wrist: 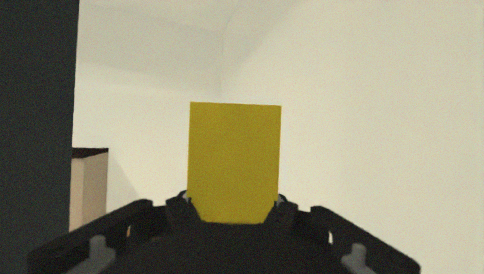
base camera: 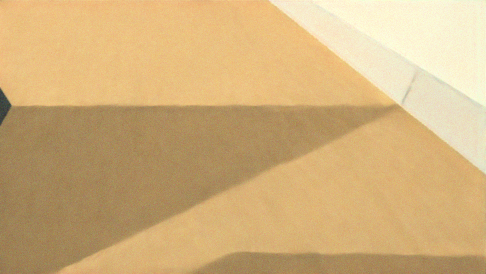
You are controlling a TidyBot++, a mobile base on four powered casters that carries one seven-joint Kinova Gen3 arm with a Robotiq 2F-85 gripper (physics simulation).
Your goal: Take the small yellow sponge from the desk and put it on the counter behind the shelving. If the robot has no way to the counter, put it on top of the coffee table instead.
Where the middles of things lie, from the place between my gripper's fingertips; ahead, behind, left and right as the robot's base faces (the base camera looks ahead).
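Small yellow sponge [wrist: 233, 155]: 30 mm above my hand, 10 mm behind.
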